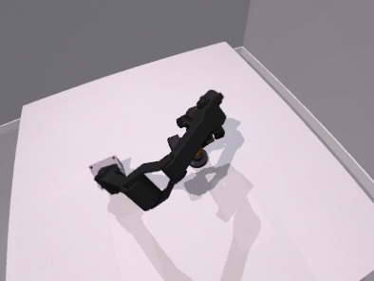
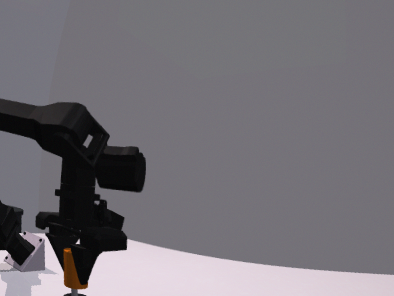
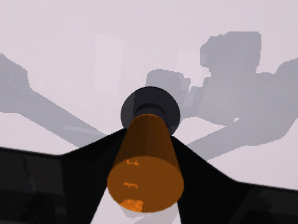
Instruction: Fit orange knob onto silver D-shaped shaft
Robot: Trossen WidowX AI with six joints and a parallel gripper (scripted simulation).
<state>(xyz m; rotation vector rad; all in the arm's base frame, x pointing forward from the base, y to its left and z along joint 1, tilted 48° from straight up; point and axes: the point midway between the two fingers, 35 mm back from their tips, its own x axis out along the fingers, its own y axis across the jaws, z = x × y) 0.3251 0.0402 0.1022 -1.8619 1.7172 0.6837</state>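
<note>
My gripper tip is 30 mm below the orange knob. Round my gripper tip: round pedestal: 40 mm below.
</note>
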